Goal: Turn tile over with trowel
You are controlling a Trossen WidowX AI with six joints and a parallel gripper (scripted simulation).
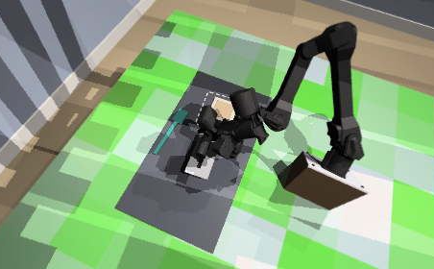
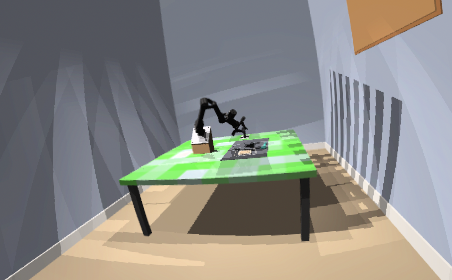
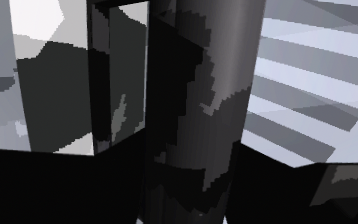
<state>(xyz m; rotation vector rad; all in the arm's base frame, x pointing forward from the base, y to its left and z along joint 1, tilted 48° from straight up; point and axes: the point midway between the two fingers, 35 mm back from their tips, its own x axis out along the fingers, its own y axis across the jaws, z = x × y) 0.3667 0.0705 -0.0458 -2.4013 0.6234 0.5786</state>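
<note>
My gripper tip is 30 mm to the left of the dark mat and 150 mm above it. Also, from my gripper tip: teal trowel (140 mm ahead, 30 mm to the right, 130 mm below); cream tile (20 mm ahead, 200 mm to the right, 130 mm below).
</note>
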